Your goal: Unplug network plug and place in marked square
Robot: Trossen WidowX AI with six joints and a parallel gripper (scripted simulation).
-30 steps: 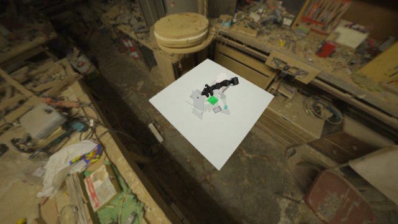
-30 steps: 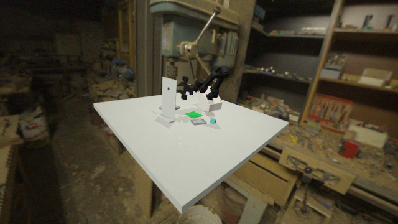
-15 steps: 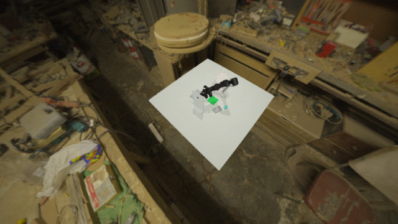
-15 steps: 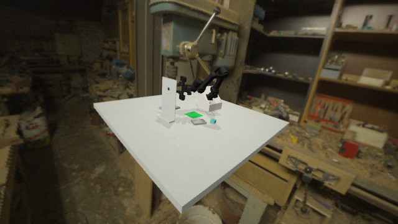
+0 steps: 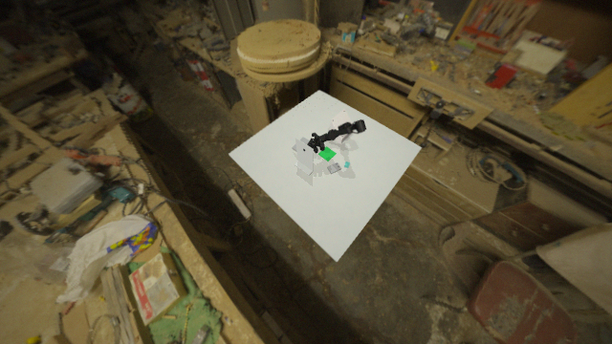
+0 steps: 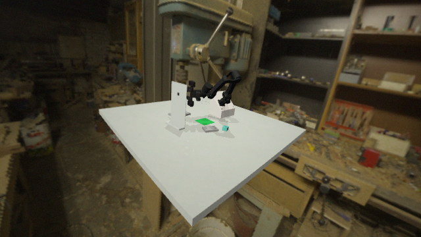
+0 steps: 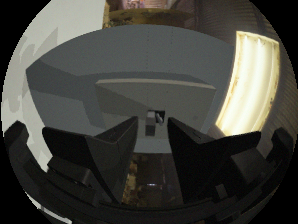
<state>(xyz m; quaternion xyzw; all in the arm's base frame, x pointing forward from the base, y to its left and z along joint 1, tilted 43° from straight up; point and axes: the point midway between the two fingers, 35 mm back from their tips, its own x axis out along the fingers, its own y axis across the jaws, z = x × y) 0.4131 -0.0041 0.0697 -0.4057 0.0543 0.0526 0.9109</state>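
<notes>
My gripper tip is right at the network plug. Round my gripper tip: white upright panel: 90 mm below, 20 mm ahead; small teal block: 270 mm behind, 220 mm to the left, 220 mm below; green marked square: 230 mm below, 220 mm behind, 20 mm to the left.
</notes>
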